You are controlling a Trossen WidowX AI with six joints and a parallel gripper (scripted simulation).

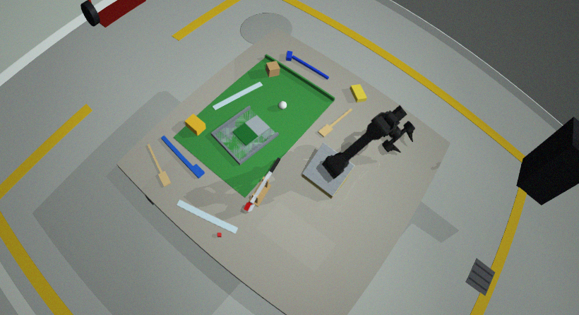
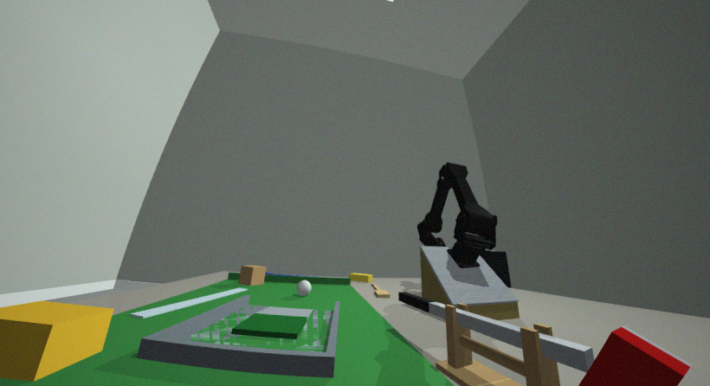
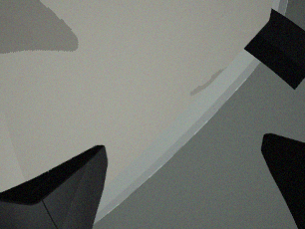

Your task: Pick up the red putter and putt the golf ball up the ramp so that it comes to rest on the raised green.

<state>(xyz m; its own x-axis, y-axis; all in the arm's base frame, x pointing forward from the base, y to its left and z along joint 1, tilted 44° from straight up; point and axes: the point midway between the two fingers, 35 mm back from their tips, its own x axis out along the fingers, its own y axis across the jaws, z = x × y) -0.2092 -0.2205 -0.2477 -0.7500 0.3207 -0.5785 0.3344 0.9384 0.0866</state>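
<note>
Right now my gripper tip is 450 mm short of the red putter, 590 mm to the right of it and 40 mm above it. Round my gripper tip: white golf ball (650 mm ahead, 160 mm to the left, 70 mm below); tan block (840 mm ahead, 60 mm below); wooden rack (450 mm ahead, 610 mm to the left, 60 mm below).
</note>
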